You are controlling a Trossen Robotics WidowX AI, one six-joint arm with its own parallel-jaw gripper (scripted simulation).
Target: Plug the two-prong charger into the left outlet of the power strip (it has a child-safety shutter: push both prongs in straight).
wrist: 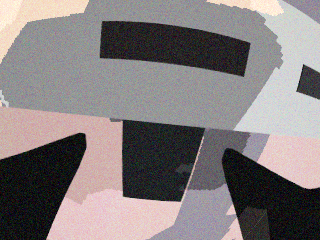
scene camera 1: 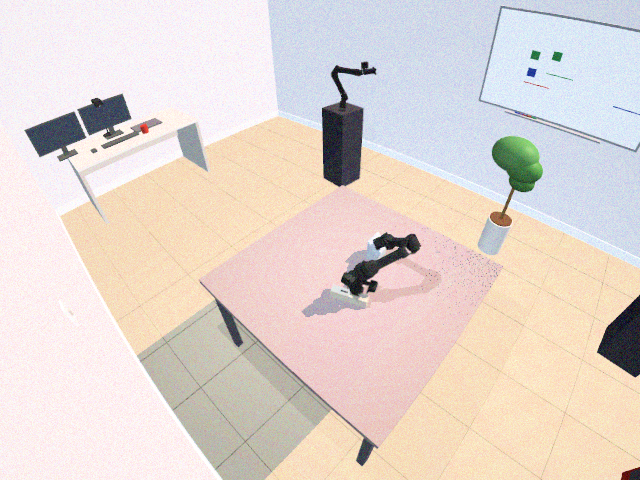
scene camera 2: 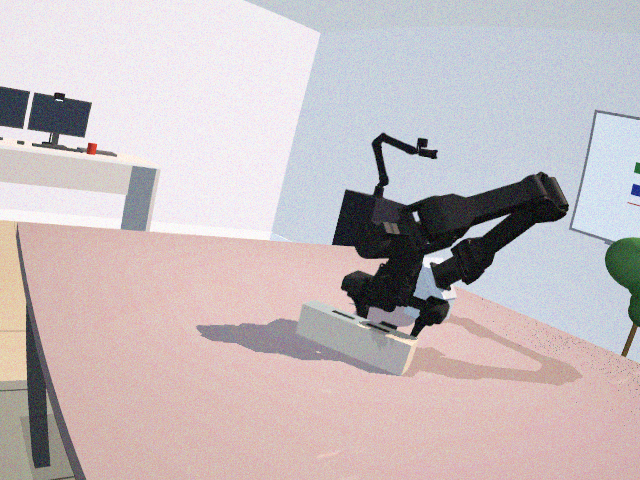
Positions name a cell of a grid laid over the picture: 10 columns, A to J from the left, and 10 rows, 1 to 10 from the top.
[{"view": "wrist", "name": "my gripper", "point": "E7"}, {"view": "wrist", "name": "dark charger block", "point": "E7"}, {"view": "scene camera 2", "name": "my gripper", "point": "F8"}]
